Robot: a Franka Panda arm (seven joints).
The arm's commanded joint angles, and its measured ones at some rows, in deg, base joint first. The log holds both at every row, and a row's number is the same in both.
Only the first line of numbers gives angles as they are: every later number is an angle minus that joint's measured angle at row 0.
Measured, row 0:
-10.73 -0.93 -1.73 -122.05 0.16 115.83 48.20
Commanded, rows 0 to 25:
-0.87 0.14 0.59 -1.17 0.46 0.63 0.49
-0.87 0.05 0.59 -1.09 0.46 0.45 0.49
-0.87 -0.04 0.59 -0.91 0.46 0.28 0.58
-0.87 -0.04 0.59 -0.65 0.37 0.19 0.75
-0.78 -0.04 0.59 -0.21 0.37 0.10 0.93
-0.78 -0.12 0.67 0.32 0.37 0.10 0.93
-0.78 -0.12 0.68 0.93 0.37 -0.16 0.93
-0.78 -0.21 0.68 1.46 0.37 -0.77 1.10
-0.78 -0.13 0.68 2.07 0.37 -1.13 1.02
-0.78 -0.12 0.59 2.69 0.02 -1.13 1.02
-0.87 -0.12 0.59 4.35 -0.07 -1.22 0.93
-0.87 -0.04 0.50 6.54 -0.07 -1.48 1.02
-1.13 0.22 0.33 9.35 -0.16 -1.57 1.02
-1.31 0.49 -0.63 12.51 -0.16 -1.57 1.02
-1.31 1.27 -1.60 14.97 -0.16 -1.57 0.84
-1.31 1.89 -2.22 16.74 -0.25 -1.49 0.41
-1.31 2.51 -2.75 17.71 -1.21 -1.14 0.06
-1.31 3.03 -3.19 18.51 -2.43 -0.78 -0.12
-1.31 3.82 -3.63 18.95 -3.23 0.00 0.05
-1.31 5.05 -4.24 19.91 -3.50 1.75 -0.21
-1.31 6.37 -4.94 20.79 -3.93 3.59 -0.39
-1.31 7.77 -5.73 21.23 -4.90 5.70 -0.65
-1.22 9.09 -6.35 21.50 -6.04 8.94 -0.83
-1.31 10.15 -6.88 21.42 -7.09 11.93 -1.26
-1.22 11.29 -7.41 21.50 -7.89 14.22 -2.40
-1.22 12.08 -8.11 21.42 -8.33 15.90 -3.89
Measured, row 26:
-1.20 8.17 -6.67 19.35 -6.12 10.90 -0.74
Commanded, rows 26 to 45:
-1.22 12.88 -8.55 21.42 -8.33 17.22 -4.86
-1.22 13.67 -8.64 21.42 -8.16 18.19 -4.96
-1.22 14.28 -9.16 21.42 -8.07 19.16 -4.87
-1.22 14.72 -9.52 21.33 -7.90 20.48 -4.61
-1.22 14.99 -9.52 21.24 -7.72 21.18 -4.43
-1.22 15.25 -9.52 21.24 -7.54 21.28 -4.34
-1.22 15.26 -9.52 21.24 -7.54 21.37 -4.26
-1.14 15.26 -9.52 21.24 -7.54 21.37 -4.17
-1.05 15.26 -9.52 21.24 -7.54 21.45 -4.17
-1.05 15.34 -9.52 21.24 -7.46 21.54 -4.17
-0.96 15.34 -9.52 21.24 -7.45 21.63 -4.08
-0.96 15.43 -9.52 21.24 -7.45 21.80 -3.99
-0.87 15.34 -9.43 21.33 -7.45 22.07 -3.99
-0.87 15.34 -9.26 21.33 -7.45 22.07 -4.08
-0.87 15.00 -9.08 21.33 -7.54 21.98 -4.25
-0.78 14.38 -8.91 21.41 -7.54 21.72 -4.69
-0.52 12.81 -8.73 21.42 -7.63 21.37 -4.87
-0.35 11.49 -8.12 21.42 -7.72 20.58 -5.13
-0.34 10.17 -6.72 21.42 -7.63 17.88 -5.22
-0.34 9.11 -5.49 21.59 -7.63 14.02 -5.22
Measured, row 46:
-0.52 13.35 -8.46 21.72 -7.28 20.58 -4.46
